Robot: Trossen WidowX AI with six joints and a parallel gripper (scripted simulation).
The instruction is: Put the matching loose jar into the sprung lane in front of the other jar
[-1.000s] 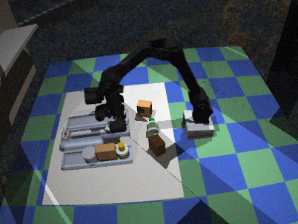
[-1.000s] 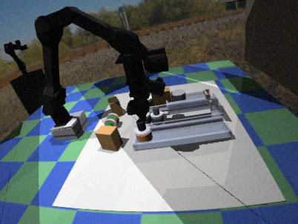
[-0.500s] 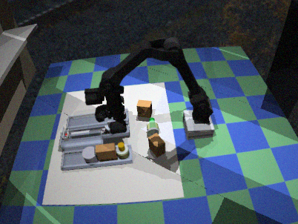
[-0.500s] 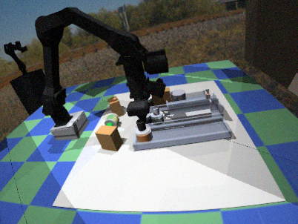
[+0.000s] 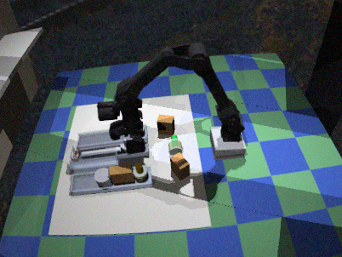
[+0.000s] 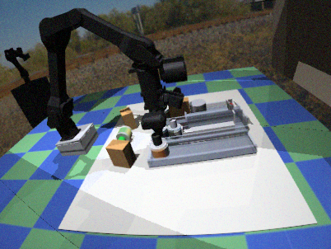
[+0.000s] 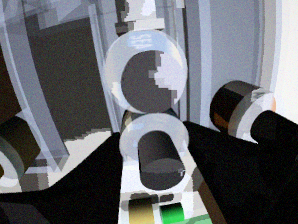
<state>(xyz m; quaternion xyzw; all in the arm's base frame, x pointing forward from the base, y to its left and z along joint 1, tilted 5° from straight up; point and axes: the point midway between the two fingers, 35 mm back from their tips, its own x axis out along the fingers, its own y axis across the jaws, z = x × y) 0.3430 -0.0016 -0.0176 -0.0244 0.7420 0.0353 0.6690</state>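
The grey rack lies 140 mm ahead of my gripper tip, 30 mm to the left of it and 10 mm below it. From my gripper tip the other things lie so: grey cylinder (140 mm to the left, 120 mm ahead, 10 mm below).
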